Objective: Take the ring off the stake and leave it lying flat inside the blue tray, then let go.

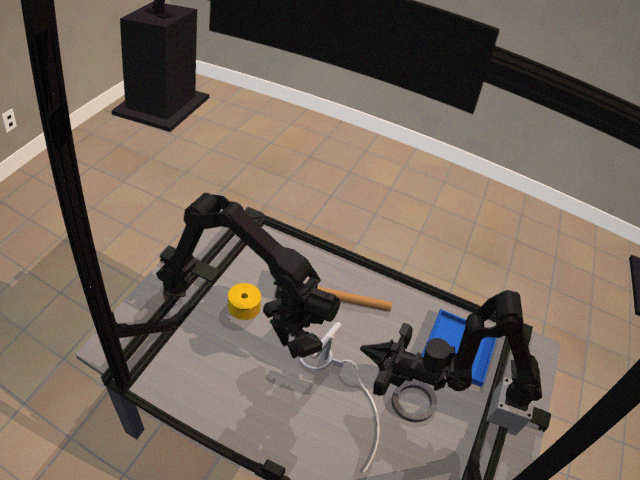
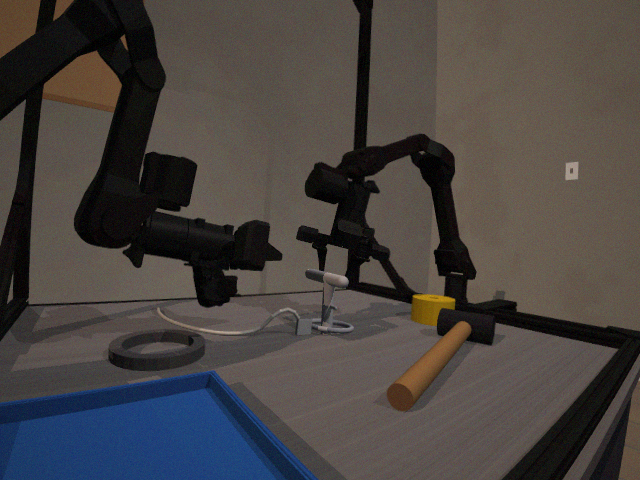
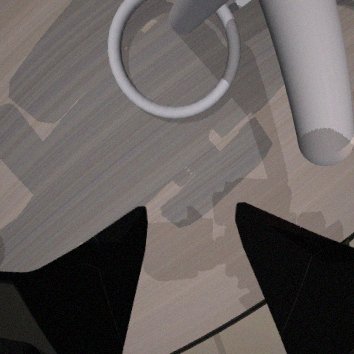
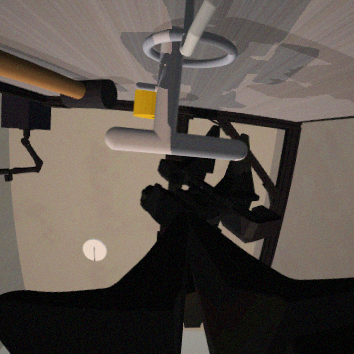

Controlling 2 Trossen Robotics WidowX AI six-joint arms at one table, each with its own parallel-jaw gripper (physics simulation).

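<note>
A white T-topped stand stands upright mid-table, with a thin pale ring low at its foot. A thick dark grey ring lies flat on the table, apart from the stand and outside the blue tray. My left gripper is partly open and empty, above the table beside the stand's crossbar. My right gripper is shut on nothing, pointing toward the stand from the tray side.
A pale cable runs from a small box beside the stand's foot. A yellow cylinder and a hammer with an orange handle lie on the table.
</note>
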